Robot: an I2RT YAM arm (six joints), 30 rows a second.
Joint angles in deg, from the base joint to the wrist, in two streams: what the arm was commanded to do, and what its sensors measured. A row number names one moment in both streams.
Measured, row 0: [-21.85, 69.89, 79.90, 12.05, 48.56, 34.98]
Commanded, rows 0 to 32: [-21.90, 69.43, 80.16, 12.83, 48.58, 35.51]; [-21.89, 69.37, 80.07, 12.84, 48.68, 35.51]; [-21.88, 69.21, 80.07, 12.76, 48.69, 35.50]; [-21.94, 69.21, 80.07, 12.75, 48.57, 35.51]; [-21.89, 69.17, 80.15, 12.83, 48.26, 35.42]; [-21.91, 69.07, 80.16, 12.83, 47.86, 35.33]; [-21.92, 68.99, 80.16, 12.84, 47.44, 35.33]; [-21.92, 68.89, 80.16, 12.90, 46.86, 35.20]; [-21.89, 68.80, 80.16, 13.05, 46.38, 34.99]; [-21.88, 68.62, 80.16, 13.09, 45.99, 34.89]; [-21.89, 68.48, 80.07, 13.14, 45.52, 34.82]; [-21.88, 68.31, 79.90, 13.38, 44.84, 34.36]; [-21.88, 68.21, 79.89, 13.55, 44.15, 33.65]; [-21.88, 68.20, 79.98, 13.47, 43.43, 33.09]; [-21.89, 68.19, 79.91, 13.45, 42.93, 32.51]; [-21.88, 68.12, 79.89, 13.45, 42.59, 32.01]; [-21.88, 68.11, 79.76, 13.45, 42.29, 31.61]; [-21.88, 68.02, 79.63, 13.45, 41.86, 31.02]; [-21.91, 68.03, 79.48, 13.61, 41.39, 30.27]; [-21.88, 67.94, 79.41, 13.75, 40.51, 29.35]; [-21.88, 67.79, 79.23, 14.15, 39.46, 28.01]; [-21.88, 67.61, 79.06, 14.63, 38.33, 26.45]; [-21.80, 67.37, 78.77, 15.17, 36.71, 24.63]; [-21.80, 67.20, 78.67, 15.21, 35.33, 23.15]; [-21.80, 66.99, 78.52, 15.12, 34.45, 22.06]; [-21.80, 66.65, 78.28, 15.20, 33.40, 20.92]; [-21.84, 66.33, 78.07, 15.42, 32.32, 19.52]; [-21.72, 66.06, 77.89, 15.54, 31.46, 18.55]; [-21.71, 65.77, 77.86, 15.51, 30.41, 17.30]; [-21.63, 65.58, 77.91, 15.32, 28.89, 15.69]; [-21.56, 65.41, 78.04, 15.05, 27.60, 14.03]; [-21.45, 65.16, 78.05, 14.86, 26.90, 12.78]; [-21.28, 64.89, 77.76, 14.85, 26.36, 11.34]
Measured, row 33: [-21.54, 65.54, 78.02, 12.19, 31.27, 17.28]
